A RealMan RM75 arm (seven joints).
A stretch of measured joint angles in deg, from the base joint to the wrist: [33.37, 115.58, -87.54, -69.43, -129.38, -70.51, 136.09]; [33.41, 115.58, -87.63, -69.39, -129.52, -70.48, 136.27]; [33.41, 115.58, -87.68, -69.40, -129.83, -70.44, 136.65]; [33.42, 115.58, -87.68, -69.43, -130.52, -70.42, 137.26]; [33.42, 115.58, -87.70, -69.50, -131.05, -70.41, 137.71]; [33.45, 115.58, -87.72, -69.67, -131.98, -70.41, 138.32]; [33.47, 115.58, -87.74, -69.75, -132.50, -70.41, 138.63]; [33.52, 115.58, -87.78, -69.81, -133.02, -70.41, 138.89]
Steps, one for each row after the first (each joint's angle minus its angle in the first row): [0.04, 0.00, -0.09, 0.04, -0.14, 0.03, 0.18]; [0.04, 0.00, -0.14, 0.03, -0.45, 0.07, 0.56]; [0.05, 0.00, -0.14, 0.00, -1.14, 0.09, 1.17]; [0.05, 0.00, -0.16, -0.07, -1.67, 0.10, 1.62]; [0.08, 0.00, -0.18, -0.24, -2.60, 0.10, 2.23]; [0.10, 0.00, -0.20, -0.32, -3.12, 0.10, 2.54]; [0.15, 0.00, -0.24, -0.38, -3.64, 0.10, 2.80]
